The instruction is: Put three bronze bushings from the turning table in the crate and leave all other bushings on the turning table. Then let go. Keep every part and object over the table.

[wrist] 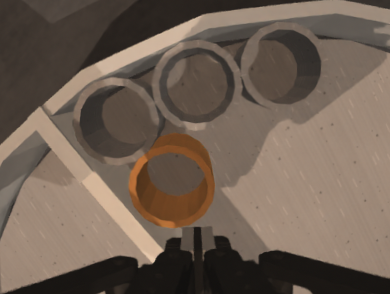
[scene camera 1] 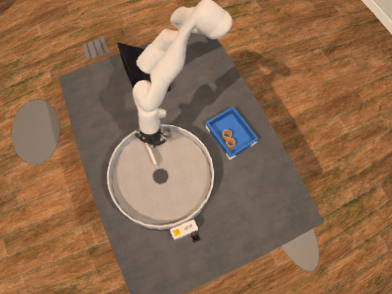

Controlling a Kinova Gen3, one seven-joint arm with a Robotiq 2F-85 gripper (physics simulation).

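Places are measured from the arm's base along level axes (x ahead, y left, z up), in millimetres.
Where they show: gripper, fingertip midpoint: (wrist: 197, 246) (scene camera 1: 152, 147); arm's base, link origin: (scene camera 1: 145, 66).
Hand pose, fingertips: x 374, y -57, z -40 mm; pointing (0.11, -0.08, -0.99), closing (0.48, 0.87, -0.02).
Observation:
Each offset is from my fingertips to the centre of the thing. "*": to the spot under its first point.
My gripper (scene camera 1: 152, 143) (wrist: 197, 246) is shut and empty, above the upper part of the turning table @[dx +117, dy +0, dz -37 mm] (scene camera 1: 175, 202) (wrist: 325, 170). In the wrist view a bronze bushing @[dx -32, dy +5, dz -17 mm] (wrist: 172, 209) stands just beyond and slightly left of the fingertips, beside the pale divider bar @[* dx -52, dy -21, dz +8 mm] (wrist: 95, 182) (scene camera 1: 153, 155). Behind it, three grey bushings stand in a row along the rim: a left one @[dx -69, dy -1, dz -17 mm] (wrist: 90, 132), a middle one @[dx -64, dy +38, dz -17 mm] (wrist: 158, 87) and a right one @[dx -52, dy +74, dz -17 mm] (wrist: 310, 62). The gripper hides these bushings in the scene view. Two bronze bushings @[dx +52, dy +321, dz -65 mm] (scene camera 1: 229, 139) lie in the blue crate @[dx +5, dy +344, dz -64 mm] (scene camera 1: 243, 128).
The crate stands to the right of the turning table, apart from it. The turning table has a raised white rim. A white control box @[* dx +349, dy +32, dz -31 mm] (scene camera 1: 184, 229) with a yellow mark sits at its lower edge, with a small black part @[* dx +388, dy +65, dz -64 mm] (scene camera 1: 195, 237) beside it. A black panel (scene camera 1: 131, 62) stands near the arm.

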